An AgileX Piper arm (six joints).
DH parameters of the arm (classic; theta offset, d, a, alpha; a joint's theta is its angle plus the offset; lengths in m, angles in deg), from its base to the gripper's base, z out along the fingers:
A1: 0 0.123 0 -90
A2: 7.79 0 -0.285 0
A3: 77.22 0 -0.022 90
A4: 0 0.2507 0 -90
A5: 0 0 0 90
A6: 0 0.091 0 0
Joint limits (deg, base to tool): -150..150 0..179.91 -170..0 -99.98..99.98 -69.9..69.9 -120..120
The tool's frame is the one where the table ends.
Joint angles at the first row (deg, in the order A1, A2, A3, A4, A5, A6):
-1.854, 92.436, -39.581, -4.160, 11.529, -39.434
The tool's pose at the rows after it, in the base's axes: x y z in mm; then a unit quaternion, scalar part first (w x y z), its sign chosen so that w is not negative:
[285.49, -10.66, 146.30, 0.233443, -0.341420, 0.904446, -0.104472]
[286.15, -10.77, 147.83, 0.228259, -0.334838, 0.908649, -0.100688]
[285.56, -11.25, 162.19, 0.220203, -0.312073, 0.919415, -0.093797]
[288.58, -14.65, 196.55, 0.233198, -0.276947, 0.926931, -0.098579]
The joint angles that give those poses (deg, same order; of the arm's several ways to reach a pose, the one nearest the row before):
-1.897, 94.538, -40.148, -3.973, 10.998, -39.560
-1.898, 94.480, -40.738, -3.776, 12.391, -38.876
-1.897, 92.304, -42.577, -3.726, 17.624, -36.120
-2.291, 88.120, -46.852, -4.709, 24.524, -31.786

